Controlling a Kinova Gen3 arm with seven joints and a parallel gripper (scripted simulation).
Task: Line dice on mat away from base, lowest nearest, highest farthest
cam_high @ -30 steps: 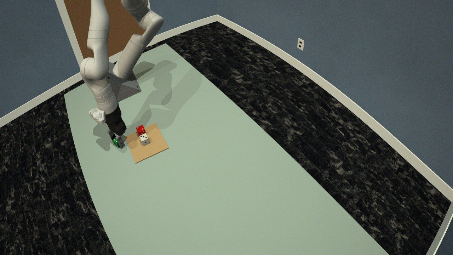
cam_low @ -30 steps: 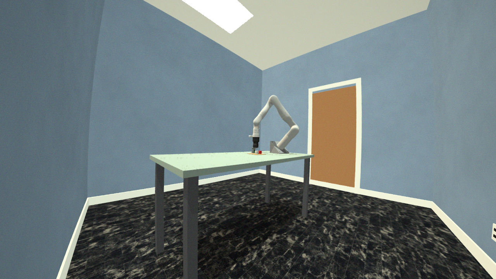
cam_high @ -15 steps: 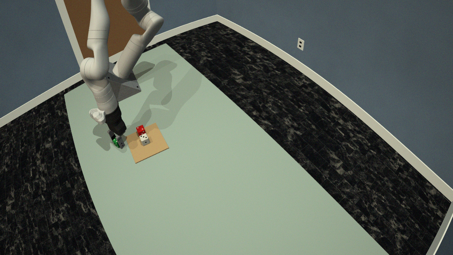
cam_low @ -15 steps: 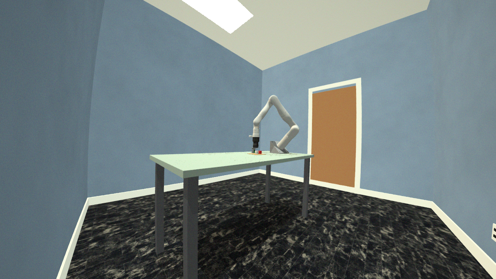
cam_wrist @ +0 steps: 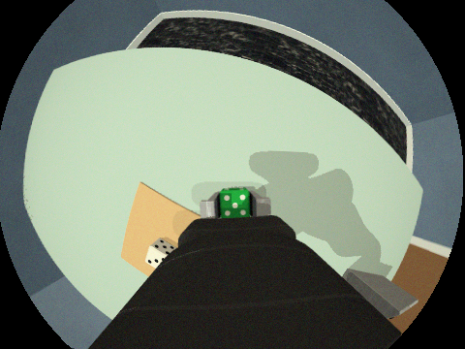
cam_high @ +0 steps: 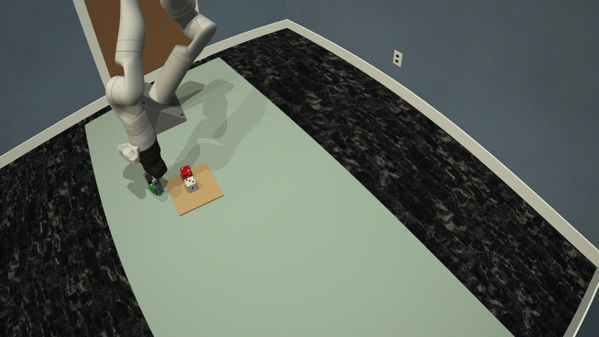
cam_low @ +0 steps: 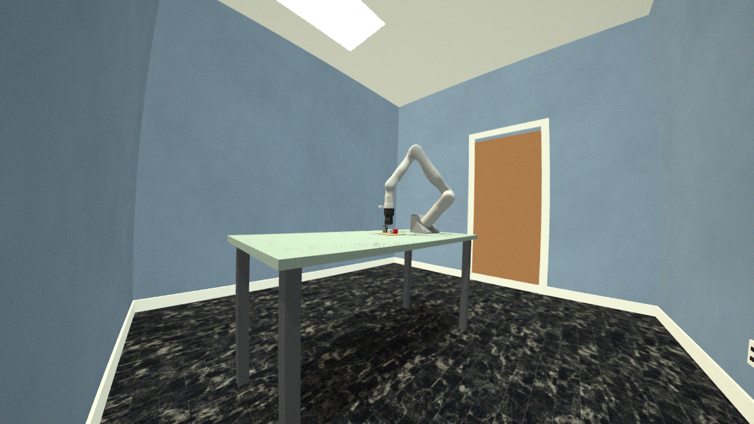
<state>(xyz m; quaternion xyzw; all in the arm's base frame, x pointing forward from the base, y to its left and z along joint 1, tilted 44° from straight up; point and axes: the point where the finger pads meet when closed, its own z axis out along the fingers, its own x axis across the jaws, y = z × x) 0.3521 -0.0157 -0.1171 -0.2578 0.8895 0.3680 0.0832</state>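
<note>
Now: hand right at the green die. The rest, counted from my hand: tan mat (11 cm to the left, 5 cm ahead, 2 cm below); red die (11 cm to the left); white die (11 cm to the left, 5 cm ahead).
</note>
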